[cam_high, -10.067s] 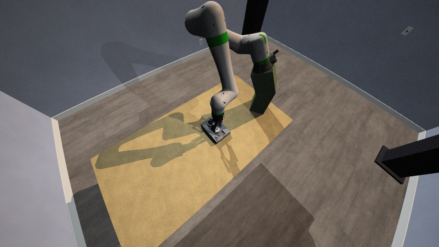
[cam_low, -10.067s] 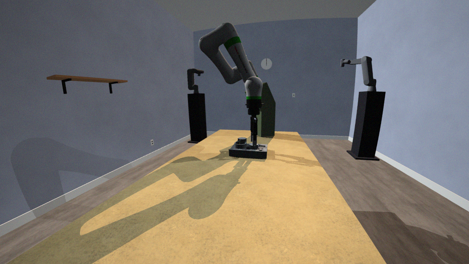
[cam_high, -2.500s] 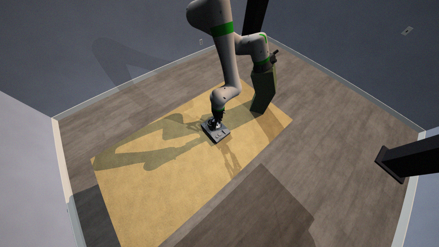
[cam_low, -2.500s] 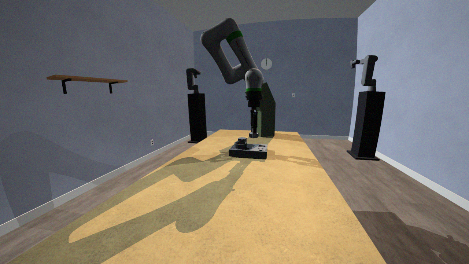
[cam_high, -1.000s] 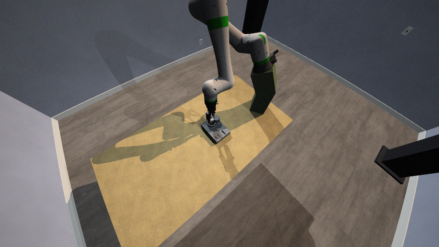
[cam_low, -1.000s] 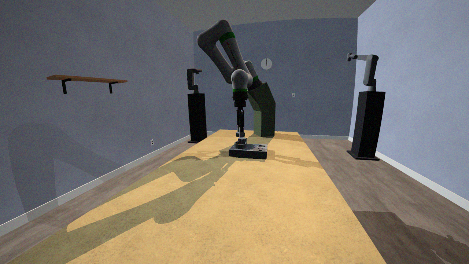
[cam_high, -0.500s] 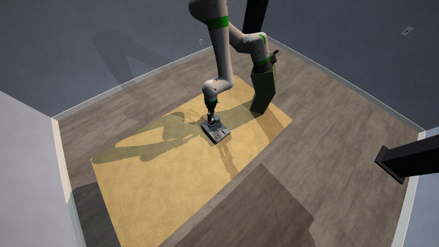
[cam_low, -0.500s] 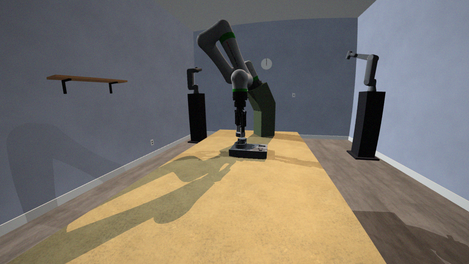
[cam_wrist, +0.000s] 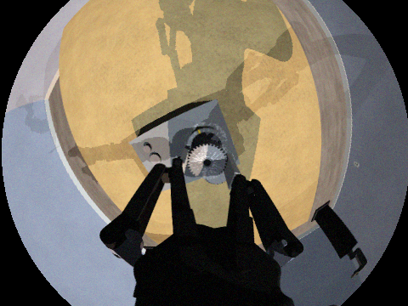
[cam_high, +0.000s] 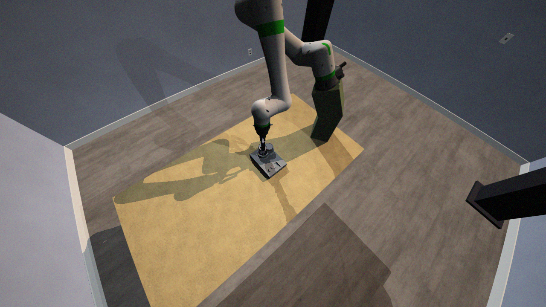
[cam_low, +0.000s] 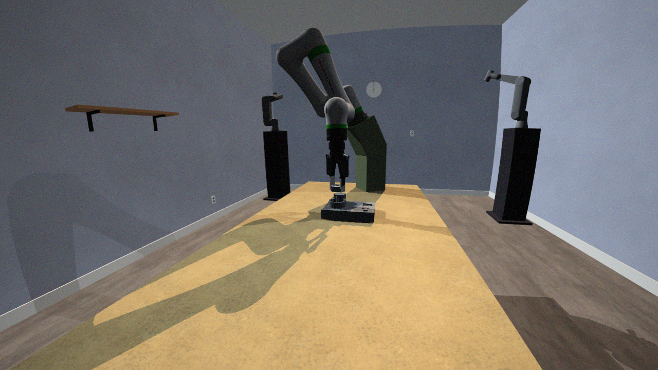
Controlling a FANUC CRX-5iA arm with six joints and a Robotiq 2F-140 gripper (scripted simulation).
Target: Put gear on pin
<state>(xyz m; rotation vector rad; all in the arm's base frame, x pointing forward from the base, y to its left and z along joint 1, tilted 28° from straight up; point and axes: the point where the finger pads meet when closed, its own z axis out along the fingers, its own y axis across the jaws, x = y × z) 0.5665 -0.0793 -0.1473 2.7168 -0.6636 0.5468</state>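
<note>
Right now the light toothed gear is 20 mm below my hand. Also, from my hand: peg 40 mm behind, 130 mm to the left, 100 mm below.
</note>
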